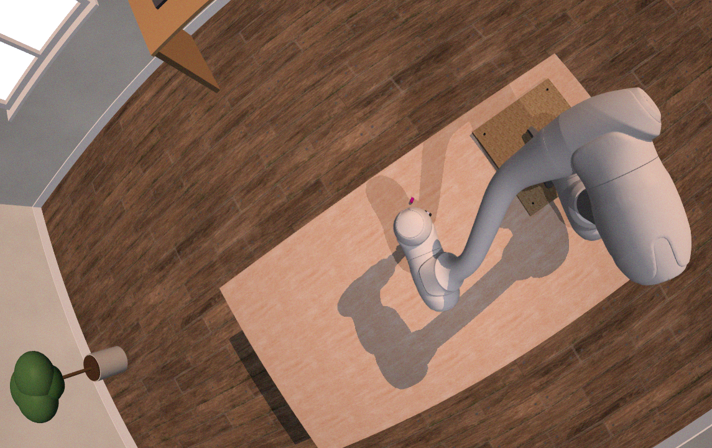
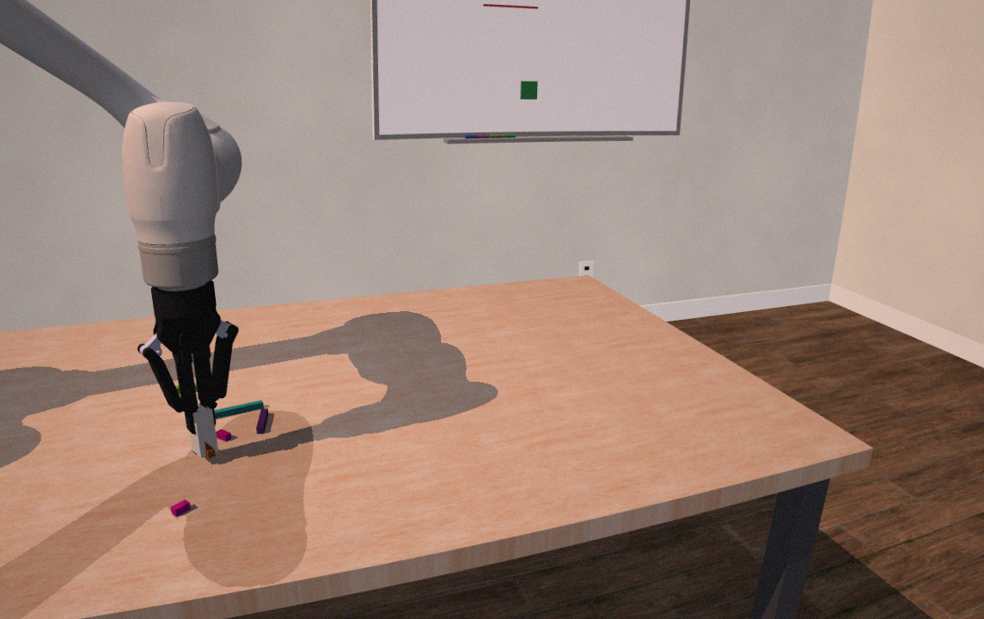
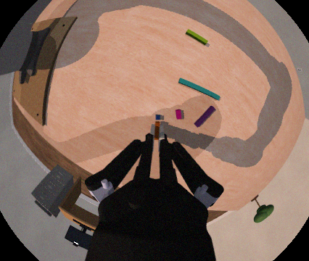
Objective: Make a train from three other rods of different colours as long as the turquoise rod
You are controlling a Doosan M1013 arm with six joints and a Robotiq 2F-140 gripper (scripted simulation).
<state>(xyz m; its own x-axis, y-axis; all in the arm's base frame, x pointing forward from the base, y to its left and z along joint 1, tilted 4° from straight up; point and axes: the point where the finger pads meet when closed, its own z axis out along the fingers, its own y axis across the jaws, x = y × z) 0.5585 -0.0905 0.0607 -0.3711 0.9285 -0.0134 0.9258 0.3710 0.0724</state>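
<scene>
Right now the orange rod is 30 mm below my hand. From my hand the other things lie so: purple rod 90 mm ahead, 80 mm to the left, 40 mm below; then turquoise rod 40 mm ahead, 120 mm to the left, 40 mm below; then blue rod 10 mm behind, 30 mm to the left, 40 mm below.
</scene>
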